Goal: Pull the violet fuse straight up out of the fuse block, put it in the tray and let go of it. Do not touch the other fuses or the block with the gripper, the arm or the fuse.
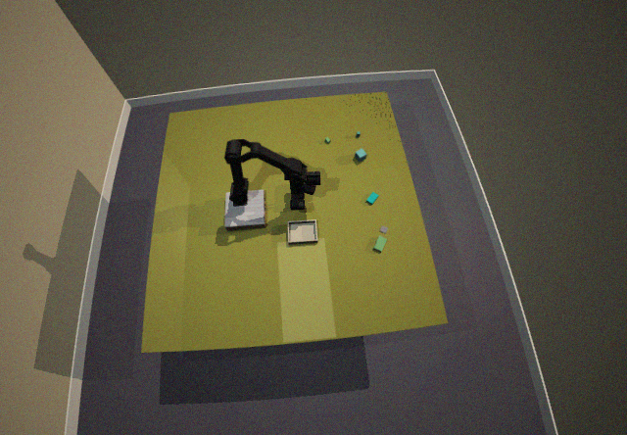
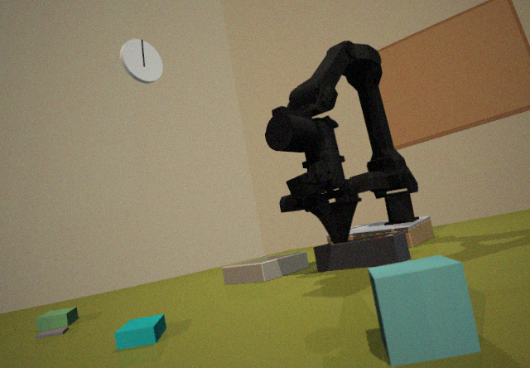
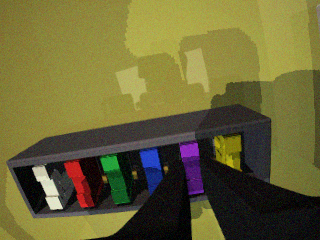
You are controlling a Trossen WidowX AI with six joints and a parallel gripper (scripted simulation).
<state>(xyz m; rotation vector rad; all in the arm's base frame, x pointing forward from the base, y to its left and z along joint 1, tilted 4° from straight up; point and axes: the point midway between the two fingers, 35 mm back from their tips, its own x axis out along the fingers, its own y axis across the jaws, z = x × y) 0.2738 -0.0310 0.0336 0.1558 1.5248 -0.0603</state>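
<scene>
My gripper tip is now 16 cm to the left of the grey tray and 3 cm above it. From my gripper tip the other things lie so: violet fuse (1 cm below).
</scene>
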